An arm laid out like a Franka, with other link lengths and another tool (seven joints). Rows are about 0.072 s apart.
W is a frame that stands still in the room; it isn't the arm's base.
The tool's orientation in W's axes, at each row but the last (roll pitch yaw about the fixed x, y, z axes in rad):
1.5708, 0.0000, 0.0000
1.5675, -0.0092, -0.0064
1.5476, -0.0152, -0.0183
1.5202, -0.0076, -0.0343
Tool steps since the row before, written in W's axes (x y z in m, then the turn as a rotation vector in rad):
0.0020, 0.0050, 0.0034, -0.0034, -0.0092, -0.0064
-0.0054, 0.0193, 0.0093, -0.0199, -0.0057, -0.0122
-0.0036, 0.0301, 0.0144, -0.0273, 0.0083, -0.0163
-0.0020, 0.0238, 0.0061, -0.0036, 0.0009, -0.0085
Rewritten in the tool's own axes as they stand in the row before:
0.0020, 0.0034, -0.0050, -0.0034, -0.0064, 0.0092
-0.0054, 0.0094, -0.0192, -0.0200, -0.0120, 0.0058
-0.0039, 0.0152, -0.0297, -0.0277, -0.0157, -0.0082
-0.0028, 0.0073, -0.0234, -0.0037, -0.0084, -0.0012

